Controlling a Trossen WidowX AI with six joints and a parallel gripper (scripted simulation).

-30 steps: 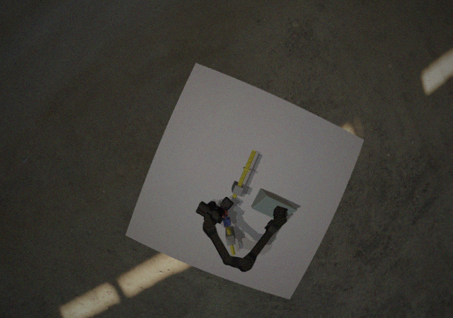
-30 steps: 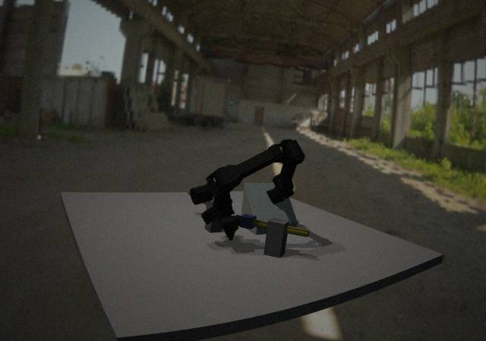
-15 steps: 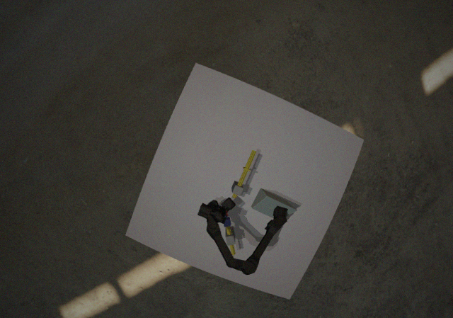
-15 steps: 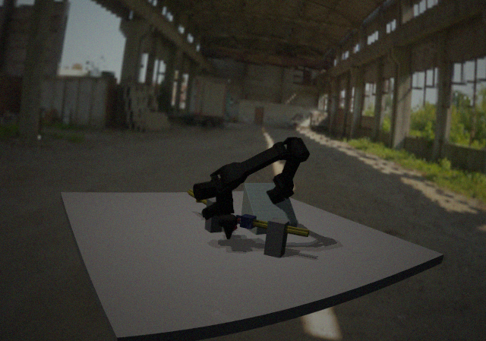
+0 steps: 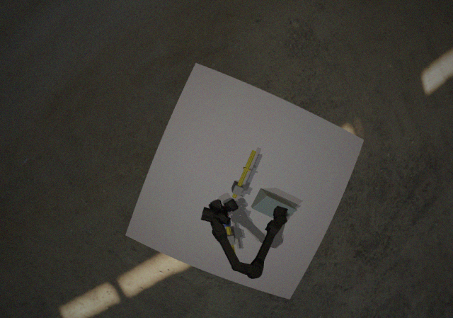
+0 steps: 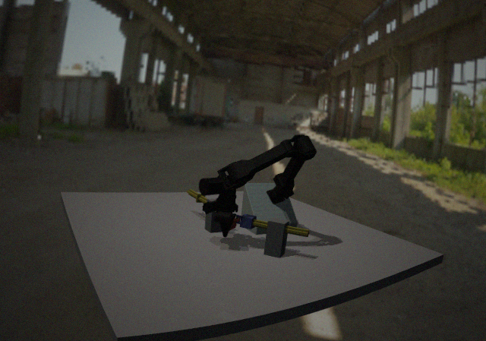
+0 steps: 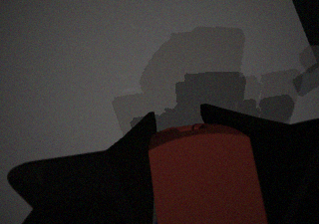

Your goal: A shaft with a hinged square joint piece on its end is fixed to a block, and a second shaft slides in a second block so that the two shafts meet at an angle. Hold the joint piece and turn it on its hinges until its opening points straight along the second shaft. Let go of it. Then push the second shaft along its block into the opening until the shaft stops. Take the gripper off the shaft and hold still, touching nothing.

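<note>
My gripper tip is now 50 mm below the red joint piece, 10 mm to the right of it and 10 mm past it.
</note>
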